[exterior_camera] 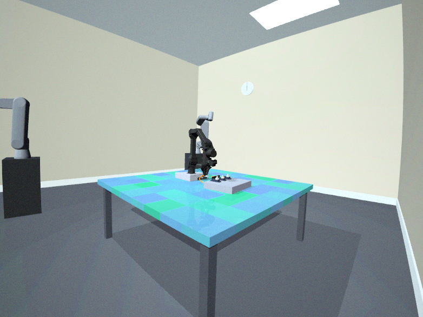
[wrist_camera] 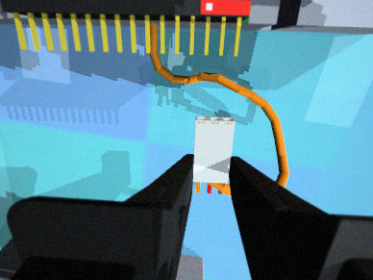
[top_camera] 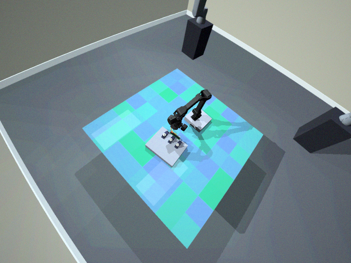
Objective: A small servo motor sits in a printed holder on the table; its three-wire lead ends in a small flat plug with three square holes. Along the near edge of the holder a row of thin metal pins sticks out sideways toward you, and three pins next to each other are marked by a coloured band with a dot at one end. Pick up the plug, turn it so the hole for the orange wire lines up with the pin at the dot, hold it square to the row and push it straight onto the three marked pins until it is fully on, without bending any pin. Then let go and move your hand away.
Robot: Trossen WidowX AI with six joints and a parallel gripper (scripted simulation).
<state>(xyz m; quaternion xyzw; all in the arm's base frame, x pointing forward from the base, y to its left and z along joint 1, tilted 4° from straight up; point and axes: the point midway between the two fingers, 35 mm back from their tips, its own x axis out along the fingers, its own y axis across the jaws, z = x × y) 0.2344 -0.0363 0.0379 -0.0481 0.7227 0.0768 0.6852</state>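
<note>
My gripper tip is 70 mm short of the red band and 10 mm to the right of it. The rest, counted from my gripper tip: grey printed holder 220 mm ahead, 80 mm to the left, 50 mm below; white dot 70 mm ahead, 20 mm to the left.
</note>
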